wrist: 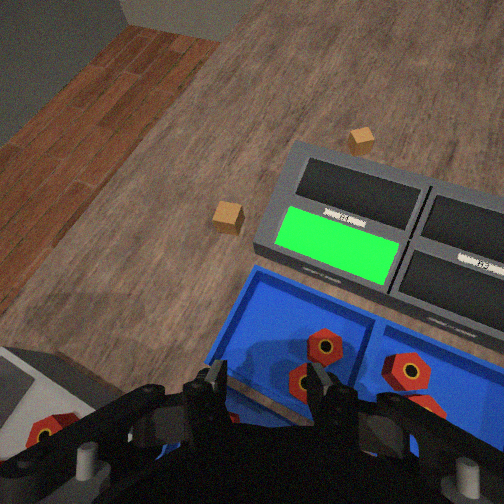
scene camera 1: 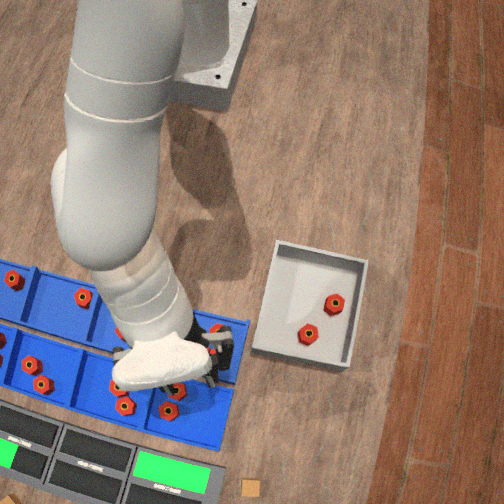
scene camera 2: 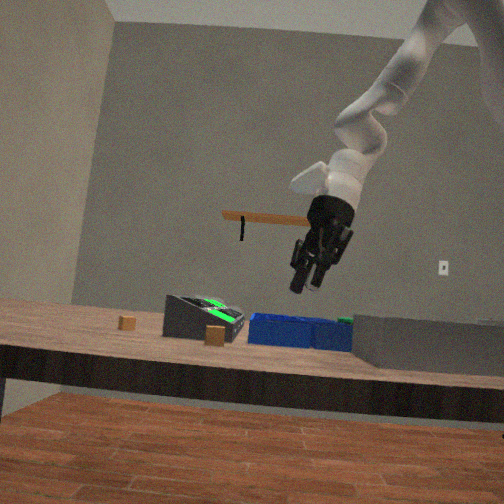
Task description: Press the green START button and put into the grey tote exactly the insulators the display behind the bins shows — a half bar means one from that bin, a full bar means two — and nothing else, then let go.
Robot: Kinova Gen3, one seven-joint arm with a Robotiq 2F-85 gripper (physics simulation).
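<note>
The grey tote holds two red hexagonal insulators. The blue bins to its left hold several more. My gripper hangs well above the bins' end nearest the tote, open and empty; it also shows in the side view and the wrist view. Two insulators lie in the end bin below it. The display shows a full green bar behind that end bin and a half bar at the far left. A small green shape shows behind the bins.
Two small wooden cubes sit on the table near the display. One of them is in the top view. The arm hides part of the near bin row. The table edge runs right of the tote.
</note>
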